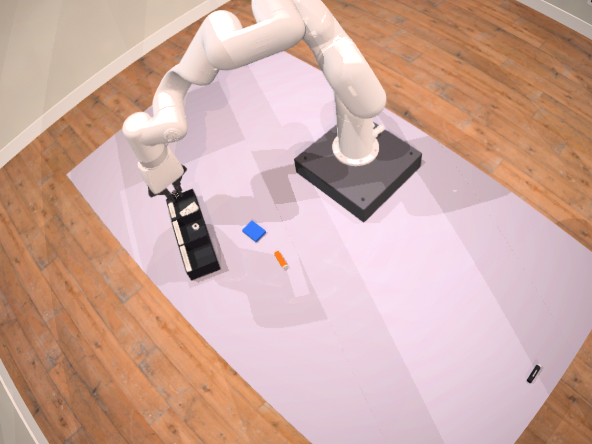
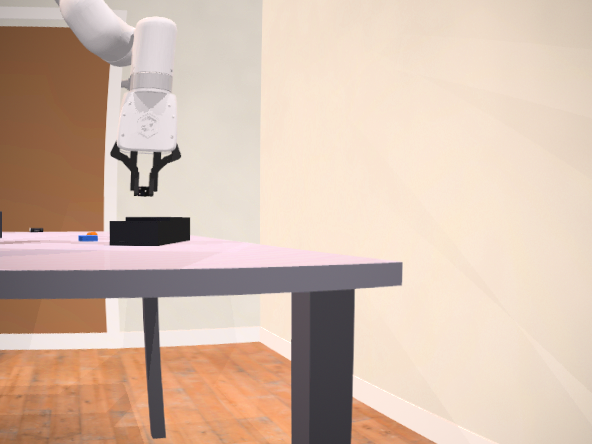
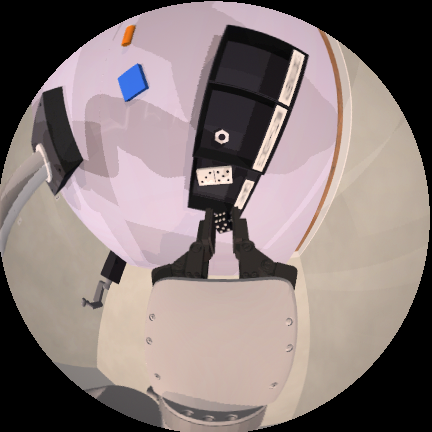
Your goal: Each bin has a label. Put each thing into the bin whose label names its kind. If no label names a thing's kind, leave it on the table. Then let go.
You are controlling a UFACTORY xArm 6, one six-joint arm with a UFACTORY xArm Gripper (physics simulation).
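Seen in the pictures: gripper, fingertip midpoint: (image 1: 175, 196) (image 2: 143, 196) (image 3: 222, 215); arm's base, link origin: (image 1: 355, 148).
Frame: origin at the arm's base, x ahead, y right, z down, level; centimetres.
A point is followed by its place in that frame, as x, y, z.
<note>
My gripper (image 1: 176, 194) @(45.7, 20.7, -2.1) (image 2: 144, 190) @(45.7, 20.7, -2.1) (image 3: 222, 215) @(45.7, 20.7, -2.1) is shut on a black die with white dots (image 2: 143, 191) @(45.7, 21.7, -2.8) (image 3: 223, 223) @(45.9, 20.2, -3.7), high above the end of the black three-bin box (image 1: 205, 274) @(52.1, 0.5, 5.6) (image 2: 150, 232) @(46.7, 25.2, 3.8) (image 3: 266, 40). The end bin nearest my gripper holds a white domino (image 1: 189, 209) @(44.2, 19.5, 4.6) (image 3: 214, 175) @(44.4, 19.3, 4.6). The middle bin holds a hex nut (image 1: 195, 226) @(46.0, 13.6, 4.5) (image 3: 222, 136) @(46.0, 13.7, 4.4). The far bin shows its bare floor. White labels line one side of the bins; their words are too small to read. A blue square block (image 1: 254, 231) @(35.0, 1.4, 5.0) (image 2: 88, 238) @(35.2, 4.3, 5.5) (image 3: 133, 82) @(35.5, 2.3, 5.0) and an orange battery (image 1: 281, 260) @(35.3, -10.2, 4.6) (image 3: 128, 35) lie on the table.
A small black object (image 1: 534, 373) @(11.8, -76.0, 4.7) (image 2: 36, 230) @(11.7, -75.3, 5.4) lies near the table's far corner. The arm's dark base block (image 1: 360, 175) @(5.6, -7.5, 0.0) (image 3: 57, 140) @(13.9, 0.8, 1.5) stands on the table (image 1: 400, 300) @(21.2, -38.0, 6.0) (image 2: 225, 255) @(54.3, 49.8, 6.0), to one side of the bins.
</note>
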